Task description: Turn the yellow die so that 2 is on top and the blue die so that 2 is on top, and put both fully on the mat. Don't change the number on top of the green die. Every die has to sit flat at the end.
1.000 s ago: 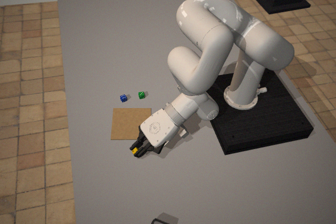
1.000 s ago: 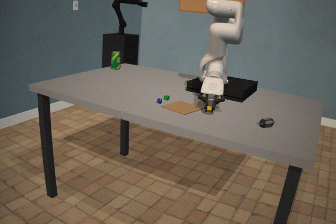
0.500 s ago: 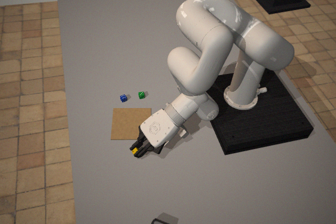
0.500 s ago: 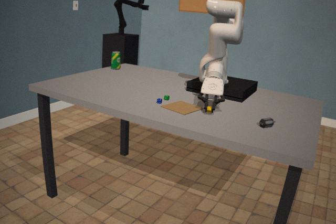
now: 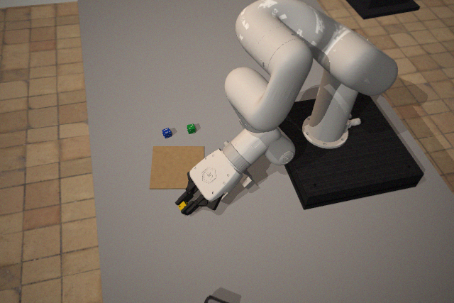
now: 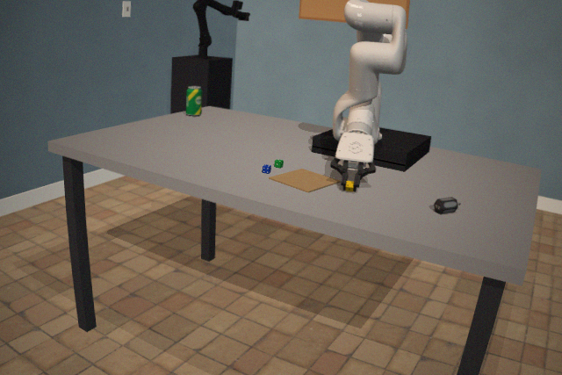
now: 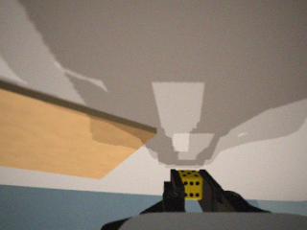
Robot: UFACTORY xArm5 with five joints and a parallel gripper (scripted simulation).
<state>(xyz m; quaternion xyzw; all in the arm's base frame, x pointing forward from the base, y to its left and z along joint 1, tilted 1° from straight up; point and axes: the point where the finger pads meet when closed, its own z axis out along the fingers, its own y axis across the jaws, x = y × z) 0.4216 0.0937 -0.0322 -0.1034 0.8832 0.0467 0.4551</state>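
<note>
Right now the yellow die is 1 cm ahead of my hand and 1 cm below it. The rest, counted from my hand: blue die (1 cm behind, 25 cm to the right, 2 cm below); then green die (8 cm behind, 25 cm to the right, 2 cm below); then mat (1 cm behind, 13 cm to the right, 2 cm below).
</note>
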